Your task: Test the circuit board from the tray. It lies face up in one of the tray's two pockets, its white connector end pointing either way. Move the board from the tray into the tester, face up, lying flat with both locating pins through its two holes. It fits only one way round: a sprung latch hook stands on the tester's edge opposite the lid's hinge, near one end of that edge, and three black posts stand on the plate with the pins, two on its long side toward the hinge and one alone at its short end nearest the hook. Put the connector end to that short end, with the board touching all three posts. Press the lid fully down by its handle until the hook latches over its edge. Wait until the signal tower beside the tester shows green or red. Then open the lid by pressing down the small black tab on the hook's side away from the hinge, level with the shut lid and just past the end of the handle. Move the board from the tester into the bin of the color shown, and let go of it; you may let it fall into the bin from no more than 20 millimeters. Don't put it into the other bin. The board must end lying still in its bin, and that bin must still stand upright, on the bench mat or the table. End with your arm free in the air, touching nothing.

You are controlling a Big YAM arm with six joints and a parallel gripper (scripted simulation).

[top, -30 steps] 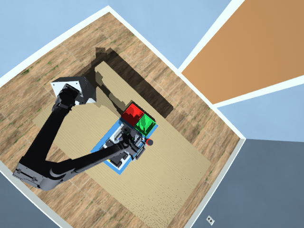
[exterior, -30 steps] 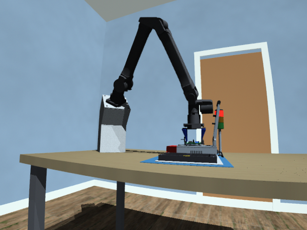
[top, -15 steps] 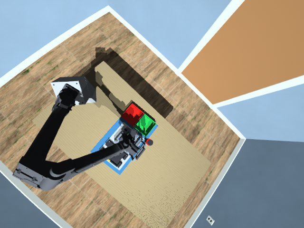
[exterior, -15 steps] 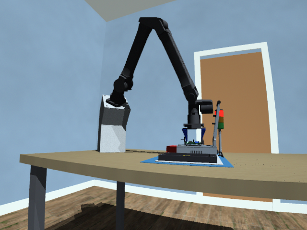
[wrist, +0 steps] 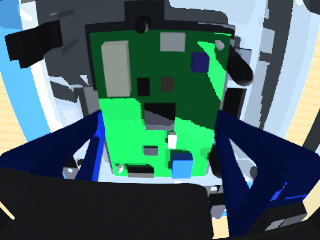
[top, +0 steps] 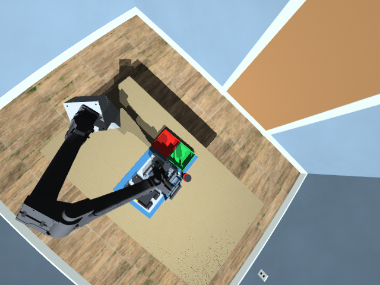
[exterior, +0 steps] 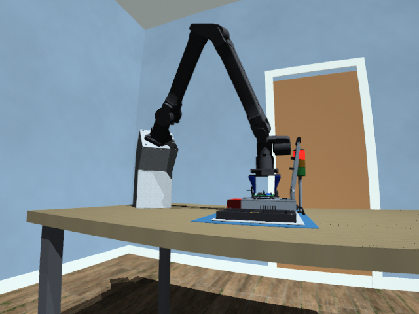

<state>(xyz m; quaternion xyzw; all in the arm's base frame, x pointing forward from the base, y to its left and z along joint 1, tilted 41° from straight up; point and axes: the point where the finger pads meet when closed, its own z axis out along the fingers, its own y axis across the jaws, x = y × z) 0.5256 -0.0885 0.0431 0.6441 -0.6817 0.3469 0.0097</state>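
Right now my hand is right at the green circuit board. Round my hand: black latch hook (70 mm to the left, 50 mm behind, 10 mm above); then tester plate (10 mm to the left, 10 mm below, 10 mm ahead); then tester lid (110 mm ahead, 110 mm above, 20 mm to the right).
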